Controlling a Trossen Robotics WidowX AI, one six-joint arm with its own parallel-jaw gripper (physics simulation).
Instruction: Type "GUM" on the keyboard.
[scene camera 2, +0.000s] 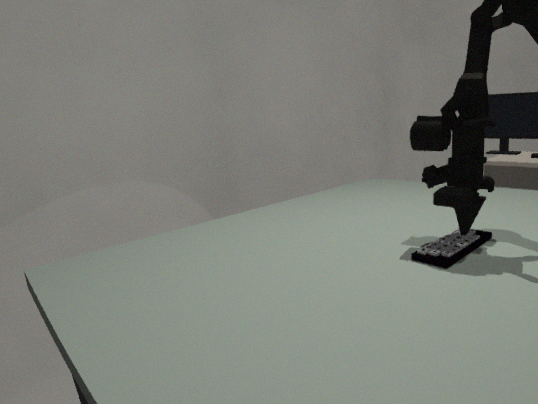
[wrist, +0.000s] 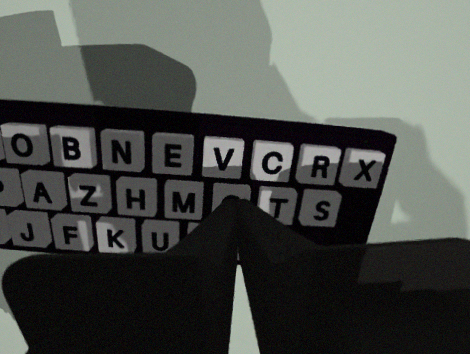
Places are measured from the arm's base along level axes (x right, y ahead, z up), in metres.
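Pixels of known places: gripper, fingertip midpoint: (scene camera 2: 464, 234) (wrist: 235, 209).
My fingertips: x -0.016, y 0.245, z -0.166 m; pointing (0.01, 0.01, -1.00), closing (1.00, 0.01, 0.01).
Note:
For each thing: its top centre in the pictures, then the offset to it from my fingertips. Level surfaces: height alone.
- small black keyboard, middle of its top: (wrist: 147, 200) (scene camera 2: 455, 239) dx -0.035, dy +0.004, dz -0.001 m
- G key, middle of its top: (wrist: 231, 205) dx -0.002, dy +0.001, dz -0.001 m
- M key, middle of its top: (wrist: 183, 202) dx -0.021, dy +0.003, dz -0.001 m
- U key, middle of its top: (wrist: 159, 241) dx -0.032, dy -0.015, dz -0.001 m
- T key, middle of its top: (wrist: 277, 208) dx +0.017, dy -0.001, dz -0.001 m
- V key, middle of its top: (wrist: 222, 159) dx -0.005, dy +0.021, dz -0.001 m
- pale green table, its level: dz -0.019 m
A small black keyboard (scene camera 2: 434, 260) (wrist: 356, 220) with grey and whitish letter keys lies on the table. My gripper (scene camera 2: 465, 232) (wrist: 235, 209) is shut and empty, pointing down. Its joined tips are at the G key (wrist: 231, 192) and cover the lower part of its letter. Whether they touch or press the key cannot be told. The M key (wrist: 183, 201) is just left of the G key in the wrist view. The U key (wrist: 160, 239) is lower left, in the bottom row. The fingers hide the keys to the right of the U key.
The T key (wrist: 281, 206) is right of the tips, and the V key (wrist: 223, 158) is above them in the wrist view. The pale green table (scene camera 2: 250, 300) has its left corner in the scene view. A monitor (scene camera 2: 515, 115) stands on a separate desk behind the arm.

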